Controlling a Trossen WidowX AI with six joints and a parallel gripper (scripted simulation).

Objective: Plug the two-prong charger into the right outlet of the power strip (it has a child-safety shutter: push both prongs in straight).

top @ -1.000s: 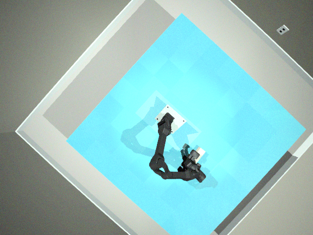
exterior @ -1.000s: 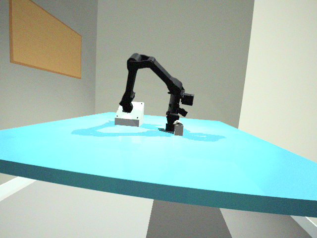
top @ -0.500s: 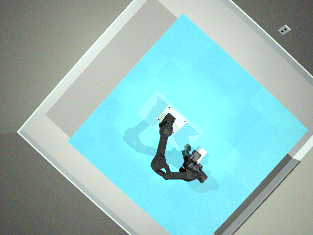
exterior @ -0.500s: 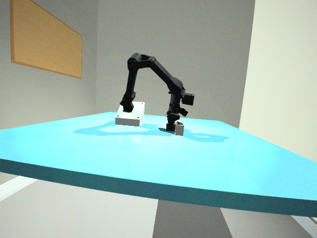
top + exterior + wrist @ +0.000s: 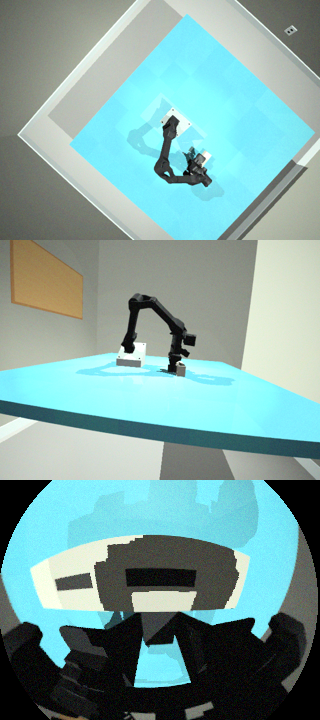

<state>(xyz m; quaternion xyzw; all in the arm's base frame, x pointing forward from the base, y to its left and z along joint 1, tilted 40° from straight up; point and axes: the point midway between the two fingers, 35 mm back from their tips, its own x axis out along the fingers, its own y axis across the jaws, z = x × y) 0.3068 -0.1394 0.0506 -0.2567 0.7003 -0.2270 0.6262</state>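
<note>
My gripper tip is 20 mm short of the dark charger and 10 mm below it.
</note>
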